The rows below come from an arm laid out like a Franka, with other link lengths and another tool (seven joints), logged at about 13 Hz.
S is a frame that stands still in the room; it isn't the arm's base.
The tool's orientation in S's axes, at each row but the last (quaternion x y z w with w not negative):
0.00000, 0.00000, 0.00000, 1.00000
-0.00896, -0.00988, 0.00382, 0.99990
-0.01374, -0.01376, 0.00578, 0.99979
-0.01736, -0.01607, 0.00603, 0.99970
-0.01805, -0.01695, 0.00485, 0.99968
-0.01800, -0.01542, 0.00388, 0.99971
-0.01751, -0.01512, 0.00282, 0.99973
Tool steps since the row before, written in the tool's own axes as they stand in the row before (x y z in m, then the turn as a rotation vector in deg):
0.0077, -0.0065, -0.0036, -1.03, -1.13, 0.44
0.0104, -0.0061, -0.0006, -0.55, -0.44, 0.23
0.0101, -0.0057, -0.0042, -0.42, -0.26, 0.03
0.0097, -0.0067, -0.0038, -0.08, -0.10, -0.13
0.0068, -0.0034, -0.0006, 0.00, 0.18, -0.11
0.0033, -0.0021, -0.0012, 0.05, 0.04, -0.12
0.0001, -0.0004, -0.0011, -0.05, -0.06, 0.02
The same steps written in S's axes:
0.0077, -0.0065, -0.0036, -1.03, -1.13, 0.44
0.0105, -0.0060, -0.0003, -0.55, -0.44, 0.23
0.0103, -0.0057, -0.0038, -0.42, -0.26, 0.03
0.0099, -0.0067, -0.0033, -0.07, -0.11, -0.13
0.0068, -0.0033, -0.0002, 0.00, 0.18, -0.12
0.0034, -0.0021, -0.0010, 0.05, 0.04, -0.12
0.0001, -0.0004, -0.0011, -0.05, -0.06, 0.02

